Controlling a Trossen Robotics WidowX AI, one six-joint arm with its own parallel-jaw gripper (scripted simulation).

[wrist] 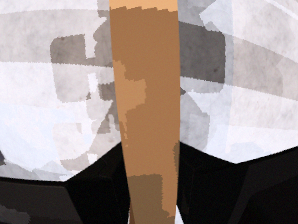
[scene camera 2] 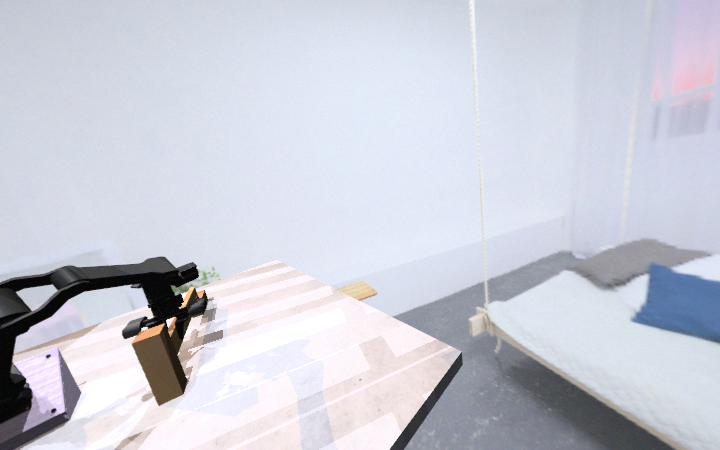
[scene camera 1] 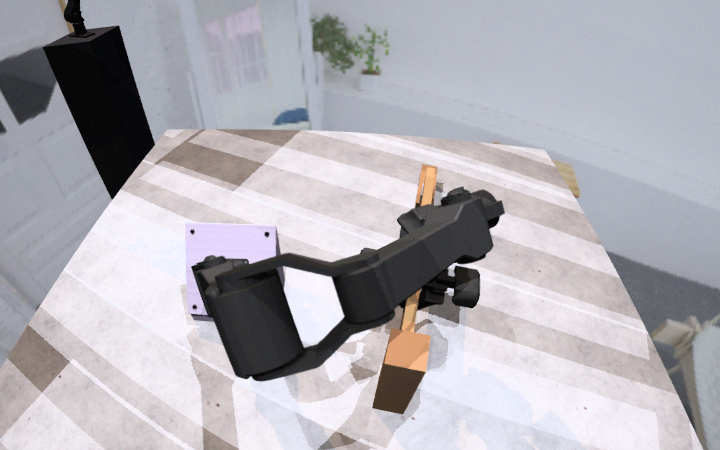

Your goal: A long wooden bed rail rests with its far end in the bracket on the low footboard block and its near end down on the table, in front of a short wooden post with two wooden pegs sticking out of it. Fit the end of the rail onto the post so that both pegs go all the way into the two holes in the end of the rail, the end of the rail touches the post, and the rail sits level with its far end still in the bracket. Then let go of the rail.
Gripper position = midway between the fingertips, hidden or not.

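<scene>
A wooden rail [scene camera 1: 411, 305] is carried by my gripper [scene camera 1: 409, 307].
</scene>
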